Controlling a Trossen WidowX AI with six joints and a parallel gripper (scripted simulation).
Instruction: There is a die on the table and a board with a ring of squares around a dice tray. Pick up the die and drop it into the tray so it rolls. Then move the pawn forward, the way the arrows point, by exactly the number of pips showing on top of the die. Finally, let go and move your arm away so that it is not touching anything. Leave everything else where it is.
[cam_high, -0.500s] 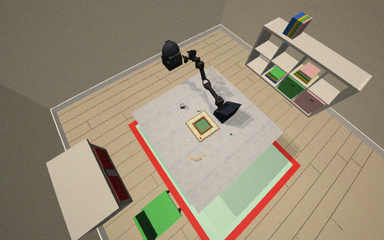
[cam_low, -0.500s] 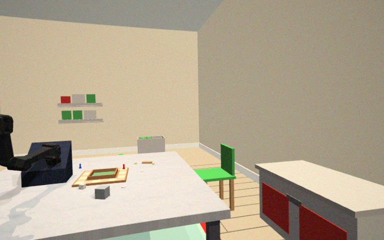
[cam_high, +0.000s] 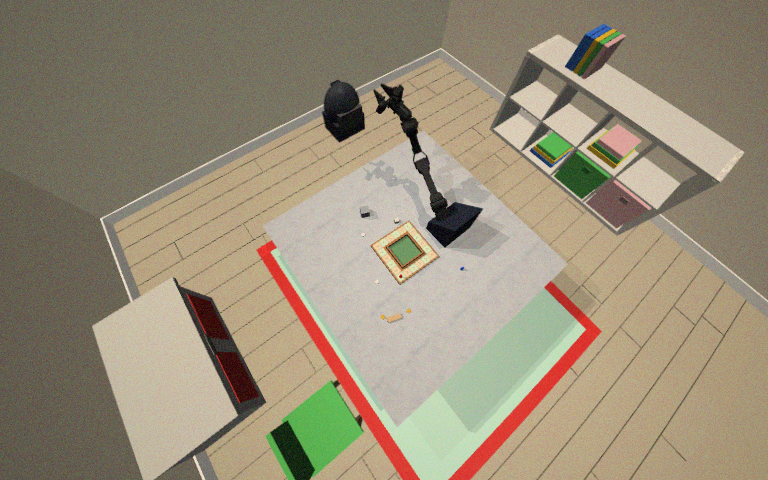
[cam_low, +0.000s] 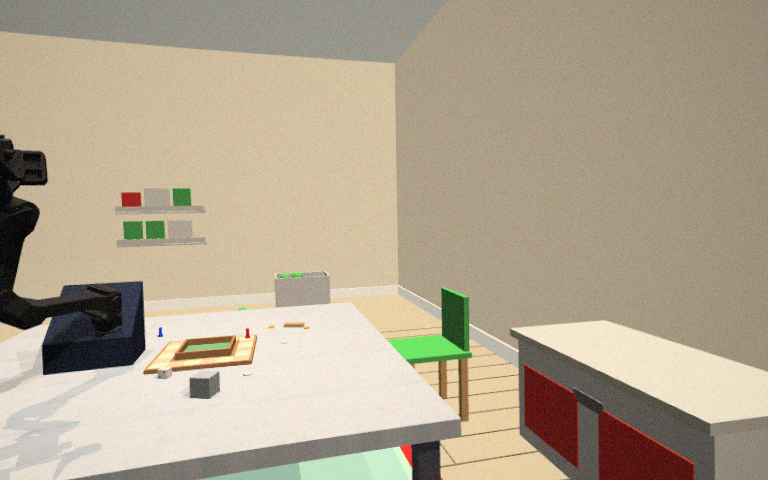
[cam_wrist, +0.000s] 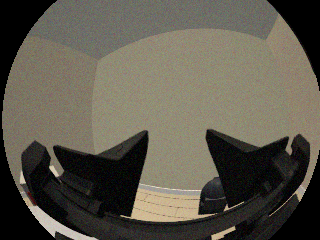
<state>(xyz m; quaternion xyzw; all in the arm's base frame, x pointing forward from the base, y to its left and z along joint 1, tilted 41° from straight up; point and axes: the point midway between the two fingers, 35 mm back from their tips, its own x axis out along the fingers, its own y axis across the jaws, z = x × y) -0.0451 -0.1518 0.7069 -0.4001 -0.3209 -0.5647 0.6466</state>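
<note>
The white die lies 55 cm below my gripper tip, 40 cm to the left of it and 25 cm ahead of it. From my gripper tip the other things lie so: green dice tray 56 cm to the left, 56 cm below, 36 cm ahead; red pawn 65 cm to the left, 53 cm below, 49 cm ahead; grey block 54 cm below, 34 cm ahead, 22 cm to the left.
</note>
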